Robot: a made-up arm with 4 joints.
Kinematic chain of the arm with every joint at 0, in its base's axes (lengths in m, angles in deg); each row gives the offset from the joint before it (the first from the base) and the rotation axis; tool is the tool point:
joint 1: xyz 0 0 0.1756 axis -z
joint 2: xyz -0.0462 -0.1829 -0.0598 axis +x
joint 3: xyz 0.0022 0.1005 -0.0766 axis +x
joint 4: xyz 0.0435 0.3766 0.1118 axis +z
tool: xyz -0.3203 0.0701 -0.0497
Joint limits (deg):
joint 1: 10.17..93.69
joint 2: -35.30..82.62
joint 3: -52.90..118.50
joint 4: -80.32..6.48
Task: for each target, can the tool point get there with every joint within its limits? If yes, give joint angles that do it. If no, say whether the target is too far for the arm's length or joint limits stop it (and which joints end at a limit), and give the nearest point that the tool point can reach.
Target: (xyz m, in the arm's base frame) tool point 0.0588 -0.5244 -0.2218
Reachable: no: joint limits stop it (at a limit: joint 1, joint 2, joint 3, joint 4) | nearest point -0.1141 -0.7196 -0.1060 | short by 0.285 m
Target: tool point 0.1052 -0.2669 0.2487
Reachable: no: joint limits stop it (at a limit: joint 1, joint 2, joint 4) | nearest point 0.3660 -0.0384 0.4816 | short by 0.418 m
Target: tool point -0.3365 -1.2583 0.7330
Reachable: no: too far | nearest point -0.1917 -0.7170 0.4885 | short by 0.611 m
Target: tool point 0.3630 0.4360 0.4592
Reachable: yes | joints 46.68 46.87 -24.54 -65.74
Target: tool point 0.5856 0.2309 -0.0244
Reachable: yes | joints 78.46 24.93 -39.55 -58.31
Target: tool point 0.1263 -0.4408 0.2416
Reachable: no: joint limits stop it (at a limit: joint 1, joint 3, joint 4) | nearest point -0.1089 -0.6905 0.3997 | short by 0.378 m
